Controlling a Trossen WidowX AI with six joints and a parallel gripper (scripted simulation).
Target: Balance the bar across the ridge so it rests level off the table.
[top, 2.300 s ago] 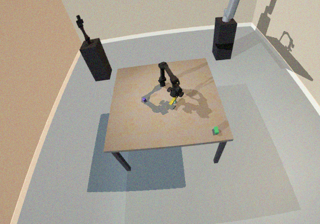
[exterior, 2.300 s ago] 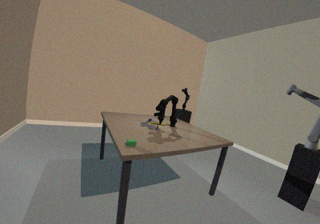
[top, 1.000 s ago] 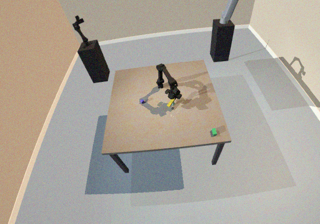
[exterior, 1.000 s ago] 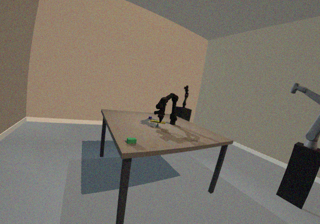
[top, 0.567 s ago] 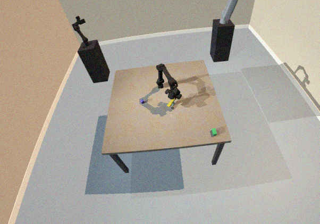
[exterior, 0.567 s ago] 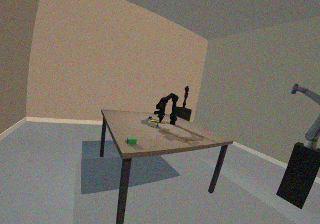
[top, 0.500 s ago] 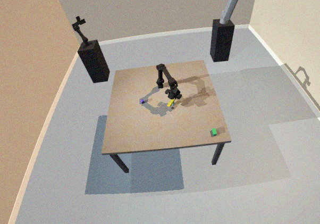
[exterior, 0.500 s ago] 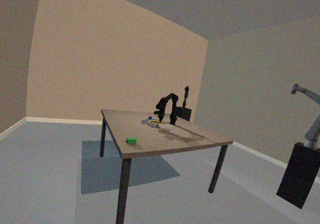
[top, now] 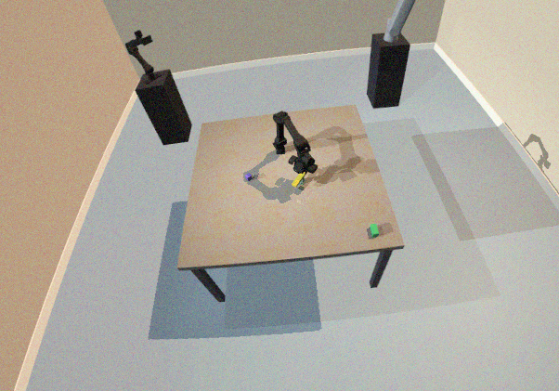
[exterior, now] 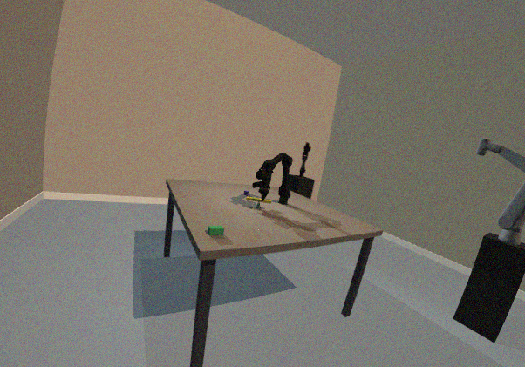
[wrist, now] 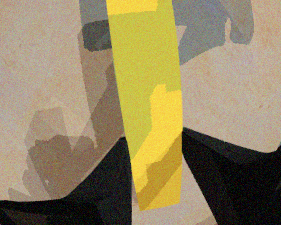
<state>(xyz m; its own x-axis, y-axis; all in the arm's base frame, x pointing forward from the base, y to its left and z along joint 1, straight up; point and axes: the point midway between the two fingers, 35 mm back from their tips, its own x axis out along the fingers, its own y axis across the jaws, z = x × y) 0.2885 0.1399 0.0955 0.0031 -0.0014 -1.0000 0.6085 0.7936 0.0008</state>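
Right now the yellow bar is 2 cm to the right of my gripper tip and 2 cm ahead of it. Round my gripper tip: green block (45 cm ahead, 36 cm to the left, 4 cm below); then purple cube (37 cm to the right, 6 cm behind, 4 cm below).
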